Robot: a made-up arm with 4 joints.
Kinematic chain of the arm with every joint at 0, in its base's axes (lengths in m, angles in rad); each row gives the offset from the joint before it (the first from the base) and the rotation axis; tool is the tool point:
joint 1: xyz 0 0 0.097 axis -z
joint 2: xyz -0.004 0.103 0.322 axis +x
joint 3: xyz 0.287 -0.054 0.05 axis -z
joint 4: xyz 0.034 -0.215 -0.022 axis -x
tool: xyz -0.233 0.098 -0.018
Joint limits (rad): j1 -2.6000..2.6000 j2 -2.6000..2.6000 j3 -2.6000..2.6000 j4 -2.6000..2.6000
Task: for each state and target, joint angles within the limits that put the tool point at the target. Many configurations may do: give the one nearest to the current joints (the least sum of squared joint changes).
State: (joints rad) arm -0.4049 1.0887 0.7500 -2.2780
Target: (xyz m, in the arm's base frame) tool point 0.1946 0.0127 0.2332
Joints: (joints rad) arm -1.1702 0.9559 -0.0140 -2.1650
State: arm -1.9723 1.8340 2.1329 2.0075
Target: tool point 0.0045 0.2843 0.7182
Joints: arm -1.3949 1.8562 2.5445 2.3524
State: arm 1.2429 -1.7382 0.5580 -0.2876
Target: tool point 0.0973 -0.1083 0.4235
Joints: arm 2.0043 -1.7206 0.7221 -0.1995
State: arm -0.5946 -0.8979 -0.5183 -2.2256
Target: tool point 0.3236 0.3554 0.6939
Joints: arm -1.0855 -0.5716 -1.2059 -2.3513
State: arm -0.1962 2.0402 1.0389 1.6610
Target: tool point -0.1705 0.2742 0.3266
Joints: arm -0.5820 2.4826 0.3445 1.8438
